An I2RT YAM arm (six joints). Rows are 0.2 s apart.
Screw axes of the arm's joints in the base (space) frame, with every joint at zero. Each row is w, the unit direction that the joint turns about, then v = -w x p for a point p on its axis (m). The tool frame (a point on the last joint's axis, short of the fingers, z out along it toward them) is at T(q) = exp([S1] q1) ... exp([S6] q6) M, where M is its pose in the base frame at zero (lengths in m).
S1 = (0, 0, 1, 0.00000, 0.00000, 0.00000)
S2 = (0, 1, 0, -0.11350, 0.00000, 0.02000)
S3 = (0, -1, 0, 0.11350, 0.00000, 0.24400)
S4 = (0, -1, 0, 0.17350, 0.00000, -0.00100)
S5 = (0, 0, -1, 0.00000, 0.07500, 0.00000)
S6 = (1, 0, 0, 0.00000, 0.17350, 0.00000)
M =
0 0 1 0.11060
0 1 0 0.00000
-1 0 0 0.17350
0 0 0 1
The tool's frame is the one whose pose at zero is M.
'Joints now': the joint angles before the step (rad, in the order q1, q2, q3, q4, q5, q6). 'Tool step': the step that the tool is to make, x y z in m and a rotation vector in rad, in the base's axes. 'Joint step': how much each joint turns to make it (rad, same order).
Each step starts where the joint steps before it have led.
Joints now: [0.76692, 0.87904, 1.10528, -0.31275, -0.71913, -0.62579]
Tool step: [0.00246, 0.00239, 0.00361, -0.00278, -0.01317, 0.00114]
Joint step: [0.00006, 0.01866, 0.02190, -0.00549, -0.00010, -0.01488]
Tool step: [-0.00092, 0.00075, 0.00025, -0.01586, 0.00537, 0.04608]
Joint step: [-0.00003, 0.00897, 0.01468, -0.03190, -0.04509, -0.01674]
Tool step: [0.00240, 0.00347, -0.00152, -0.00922, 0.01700, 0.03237]
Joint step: [0.00003, 0.01794, 0.00558, -0.00516, -0.03273, 0.00159]
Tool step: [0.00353, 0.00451, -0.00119, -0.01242, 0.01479, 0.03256]
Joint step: [0.00003, 0.02512, 0.01181, -0.00951, -0.03238, -0.00488]
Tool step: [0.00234, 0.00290, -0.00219, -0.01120, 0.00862, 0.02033]
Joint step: [-0.00003, 0.01516, 0.00352, -0.00836, -0.01974, -0.00809]
